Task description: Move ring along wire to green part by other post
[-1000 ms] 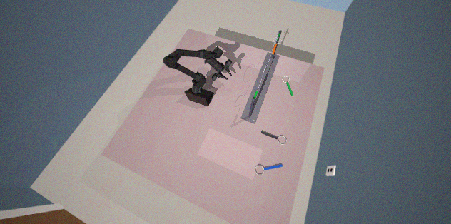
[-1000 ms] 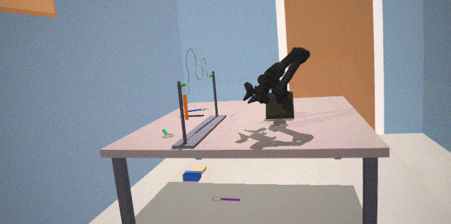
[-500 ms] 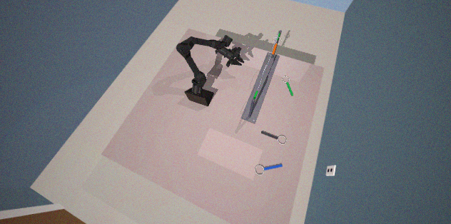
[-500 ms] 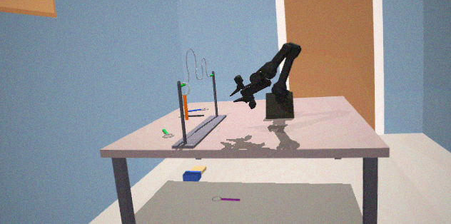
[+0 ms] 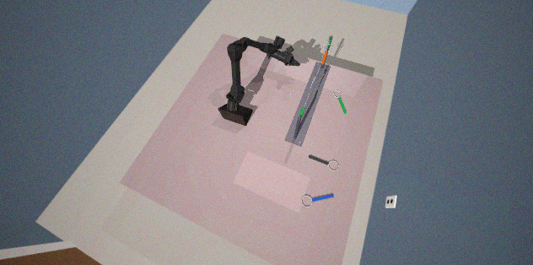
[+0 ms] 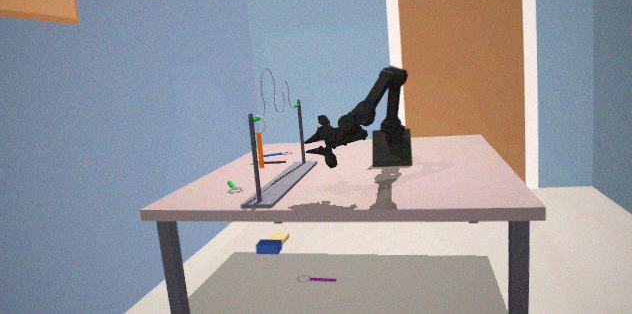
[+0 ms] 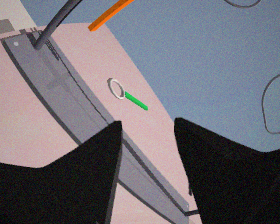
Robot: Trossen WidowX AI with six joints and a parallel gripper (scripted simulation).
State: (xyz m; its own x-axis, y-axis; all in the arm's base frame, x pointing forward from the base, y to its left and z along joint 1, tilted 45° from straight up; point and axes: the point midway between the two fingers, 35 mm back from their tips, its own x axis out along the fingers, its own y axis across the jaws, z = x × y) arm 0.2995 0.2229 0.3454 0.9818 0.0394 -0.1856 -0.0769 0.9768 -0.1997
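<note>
Now: gripper tip 140 mm short of the orange-handled ring, 90 mm to the right of it and 60 mm below it. From my gripper tip the other things lie so: green-handled ring 310 mm ahead, 90 mm to the right, 160 mm below; purple-handled ring 60 mm ahead, 290 mm to the right, 660 mm below; dark-handled ring 290 mm ahead, 540 mm to the right, 160 mm below.
</note>
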